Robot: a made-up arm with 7 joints.
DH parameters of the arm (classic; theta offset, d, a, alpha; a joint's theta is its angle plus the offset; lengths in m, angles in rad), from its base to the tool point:
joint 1: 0 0.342 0 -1.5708
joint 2: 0 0 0 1.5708
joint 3: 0 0.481 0.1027 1.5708
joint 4: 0 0 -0.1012 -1.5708
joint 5: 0 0.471 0 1.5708
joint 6: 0 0 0.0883 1.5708
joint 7: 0 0 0 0
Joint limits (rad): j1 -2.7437..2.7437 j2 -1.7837..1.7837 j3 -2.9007..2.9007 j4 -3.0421..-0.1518 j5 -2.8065..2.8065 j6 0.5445..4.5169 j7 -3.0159..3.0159
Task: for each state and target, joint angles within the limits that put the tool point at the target. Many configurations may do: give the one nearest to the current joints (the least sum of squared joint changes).
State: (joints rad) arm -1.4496 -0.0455 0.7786 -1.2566 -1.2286 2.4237 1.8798
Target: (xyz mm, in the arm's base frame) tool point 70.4 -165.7 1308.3
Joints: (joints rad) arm -1.6523 -0.3960 0.0468 -1.1093 -1.1848 2.3803 1.8798
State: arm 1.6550 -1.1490 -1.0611 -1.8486 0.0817 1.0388 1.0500
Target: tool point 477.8 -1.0 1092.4
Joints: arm 1.8395 -0.7985 -0.8039 -1.4479 0.0989 1.1703 1.0500
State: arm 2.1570 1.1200 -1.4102 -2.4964 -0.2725 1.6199 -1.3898
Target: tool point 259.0 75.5 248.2
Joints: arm 1.9463 1.1736 -1.2915 -3.0035 -0.2722 1.5651 -1.3898
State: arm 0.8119 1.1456 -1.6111 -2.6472 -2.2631 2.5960 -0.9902
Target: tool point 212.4 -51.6 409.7
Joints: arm 1.3982 1.3689 -2.1077 -2.9659 -2.4815 2.8655 -0.9902
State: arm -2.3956 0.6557 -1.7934 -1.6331 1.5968 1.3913 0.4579
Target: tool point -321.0 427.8 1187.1
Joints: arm -2.7142 0.3083 -1.8650 -1.0663 1.6189 1.4487 0.4579
